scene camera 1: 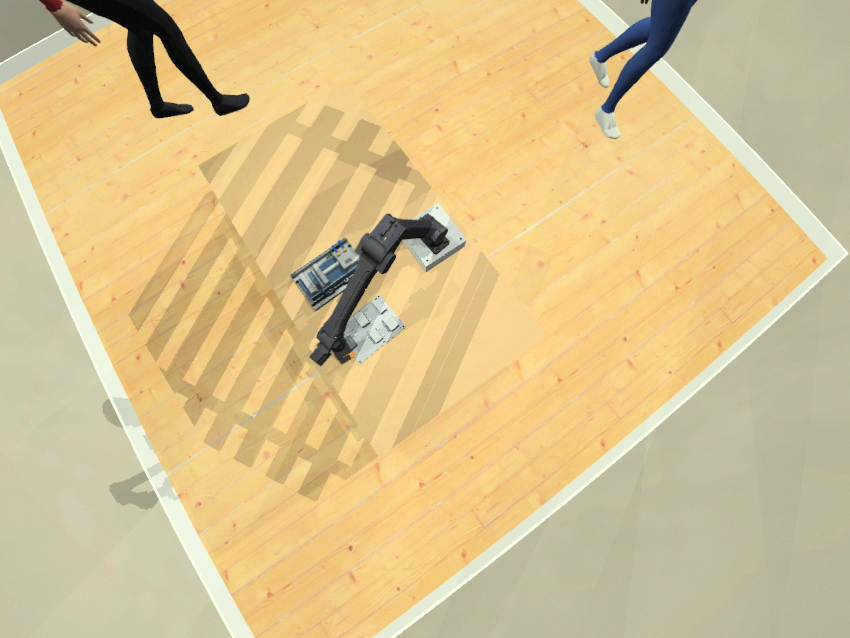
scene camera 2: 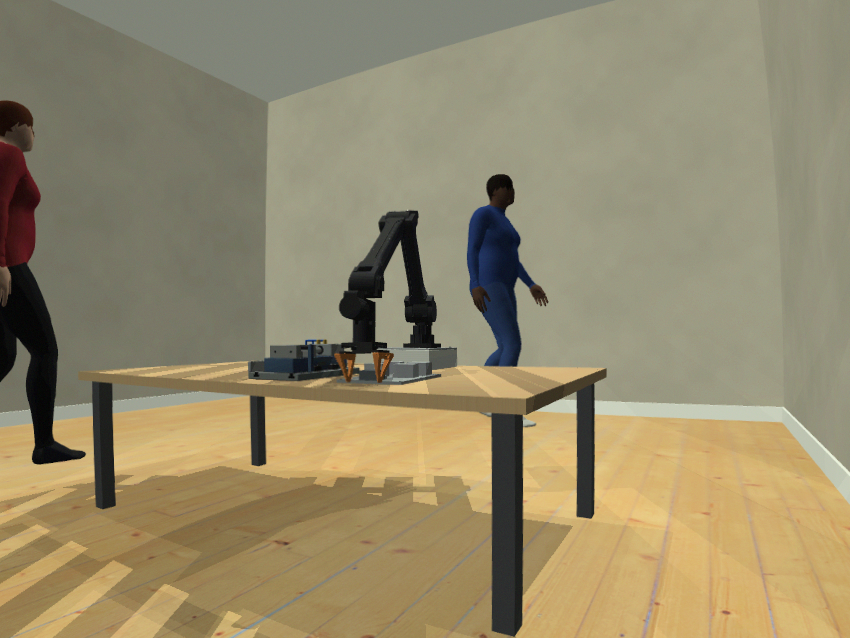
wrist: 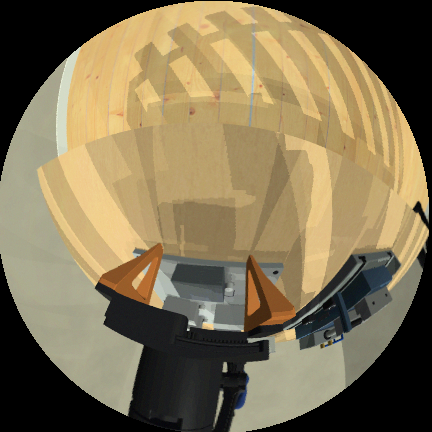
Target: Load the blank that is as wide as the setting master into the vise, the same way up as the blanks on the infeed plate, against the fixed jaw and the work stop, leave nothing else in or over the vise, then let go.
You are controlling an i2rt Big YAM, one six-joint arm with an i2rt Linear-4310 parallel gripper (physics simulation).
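Frame: origin at the arm's base, x ahead, y down, z left, level; millimetres.
Seen in the pictures: gripper, between the fingertips: (scene camera 1: 343, 348) (scene camera 2: 363, 382) (wrist: 203, 253); arm's base, origin of its link: (scene camera 1: 433, 239) (scene camera 2: 422, 347).
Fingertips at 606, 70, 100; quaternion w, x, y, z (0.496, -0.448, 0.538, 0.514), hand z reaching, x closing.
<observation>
Offsets run from my fingertips to a thing's top centre, as dx, dy, dz.
My gripper (scene camera 1: 346, 356) (scene camera 2: 363, 379) (wrist: 203, 253) is open, its orange fingers pointing down low at the near end of the infeed plate (scene camera 1: 361, 354) (scene camera 2: 411, 379) (wrist: 265, 272). A dark grey blank {-37, -29, +4} (scene camera 2: 368, 372) (wrist: 198, 281) lies on the plate between the spread fingers, not gripped. Lighter grey blanks (scene camera 1: 391, 322) (wrist: 229, 315) stand farther in on the plate. The blue and grey vise {-166, -95, -296} (scene camera 1: 326, 273) (scene camera 2: 291, 363) (wrist: 367, 285) stands beside the plate. The arm covers part of it in scene camera 1. I cannot tell which block is the setting master.
The arm's pale base block (scene camera 1: 453, 238) (scene camera 2: 442, 358) stands behind the plate and vise. The wooden table's front edge (scene camera 2: 308, 393) is close to the gripper. A person in blue (scene camera 2: 495, 240) and a person in red and black (scene camera 2: 19, 206) are beyond the table.
</observation>
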